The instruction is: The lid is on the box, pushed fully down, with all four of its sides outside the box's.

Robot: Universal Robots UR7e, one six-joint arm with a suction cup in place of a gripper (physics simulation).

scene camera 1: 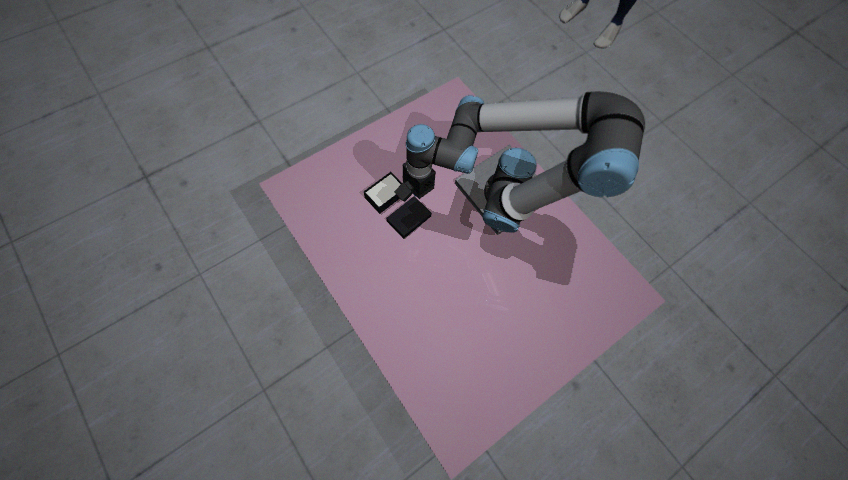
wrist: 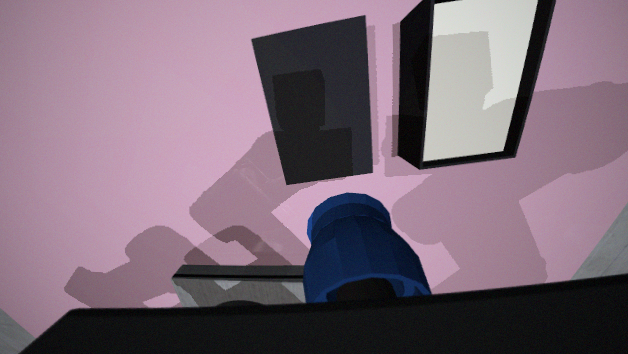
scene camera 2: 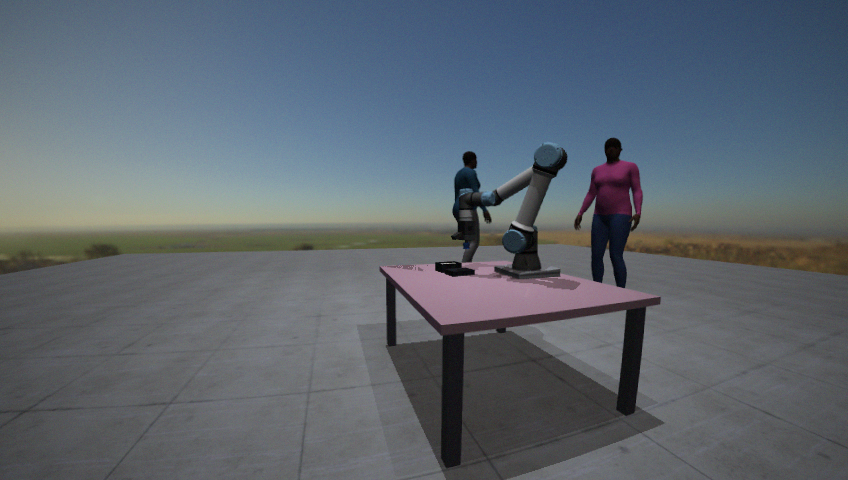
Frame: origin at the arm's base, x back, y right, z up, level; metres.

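Seen in the pictures: hand, its tool point: (wrist: 349,230) (scene camera 2: 466,248); arm's base, origin of its link: (scene camera 2: 526,268).
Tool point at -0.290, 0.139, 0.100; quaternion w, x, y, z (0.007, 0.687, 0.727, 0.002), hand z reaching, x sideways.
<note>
Offsets run from my tool point to a thing's middle, as dx, dy, dz. Level surfaces: height alone.
The lid {-0.042, -0.010, -0.122} (scene camera 1: 408,217) (scene camera 2: 460,272) (wrist: 345,75) is a flat black rectangle lying on the pink table {dz -0.135} (scene camera 1: 428,333) (scene camera 2: 505,309) (wrist: 100,100). The box {-0.057, +0.114, -0.112} (scene camera 1: 380,193) (scene camera 2: 447,265) (wrist: 465,130) stands open beside it, with black walls and a whitish inside floor. A narrow strip of table separates the two, and their near long sides run roughly parallel. My gripper, a blue suction cup (scene camera 2: 465,245) (wrist: 349,205), hangs well above the table with nothing on it. In scene camera 1 the cup is hidden under the arm's black tool.
The robot's grey base plate (scene camera 1: 470,183) (scene camera 2: 550,273) (wrist: 240,272) is on the table beyond the lid. The arm casts shadows over the lid, box and table. A person in blue (scene camera 2: 467,178) and a person in pink (scene camera 2: 617,184) stand behind the table.
</note>
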